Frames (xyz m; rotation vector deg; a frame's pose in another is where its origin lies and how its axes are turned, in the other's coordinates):
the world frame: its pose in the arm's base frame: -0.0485 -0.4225 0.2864 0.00 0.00 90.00
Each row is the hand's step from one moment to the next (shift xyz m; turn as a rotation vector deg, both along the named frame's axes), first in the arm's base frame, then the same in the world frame.
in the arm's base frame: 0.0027 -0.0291 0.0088 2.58 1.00 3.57
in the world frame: -0.0291 -0.0027 0.0088 1.00 -2.58 3.57
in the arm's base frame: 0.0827 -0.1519 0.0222 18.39 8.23 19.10
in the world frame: -0.1519 -0.0827 0.0222 8.23 -18.39 19.10
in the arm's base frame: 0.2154 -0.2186 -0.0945 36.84 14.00 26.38
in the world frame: -0.2186 -0.2154 -0.0945 14.00 -36.84 26.38
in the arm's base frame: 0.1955 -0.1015 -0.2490 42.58 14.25 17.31
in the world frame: -0.1015 -0.1955 -0.2490 14.25 -42.58 17.31
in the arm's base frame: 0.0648 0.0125 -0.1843 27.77 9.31 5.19
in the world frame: 0.0125 -0.0648 -0.1843 9.31 -27.77 5.19
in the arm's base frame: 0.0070 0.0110 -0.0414 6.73 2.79 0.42
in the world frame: 0.0110 -0.0070 -0.0414 2.79 -6.73 0.42
